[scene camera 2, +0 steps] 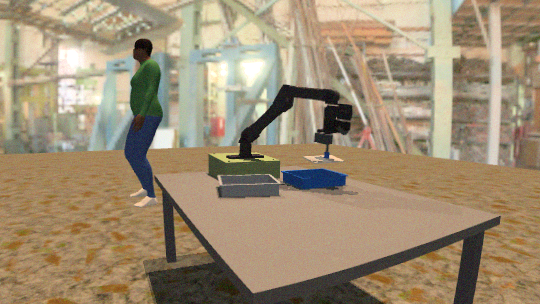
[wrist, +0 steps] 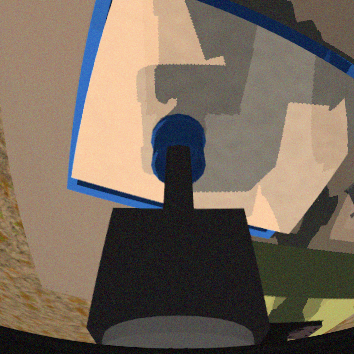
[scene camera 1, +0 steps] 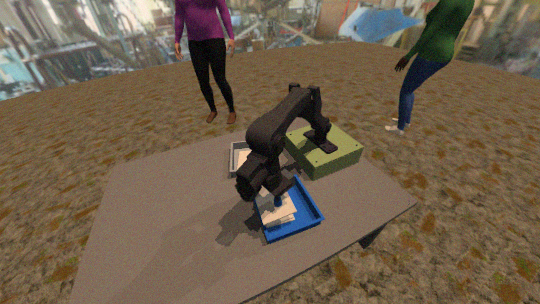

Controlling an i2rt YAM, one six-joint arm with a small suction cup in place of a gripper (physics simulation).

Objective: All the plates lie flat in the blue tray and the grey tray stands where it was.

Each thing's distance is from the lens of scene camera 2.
blue tray [scene camera 2: 309,178]: 145 cm
grey tray [scene camera 2: 262,184]: 130 cm
The marked spots on the grey tray and the blue tray are 25 cm apart.
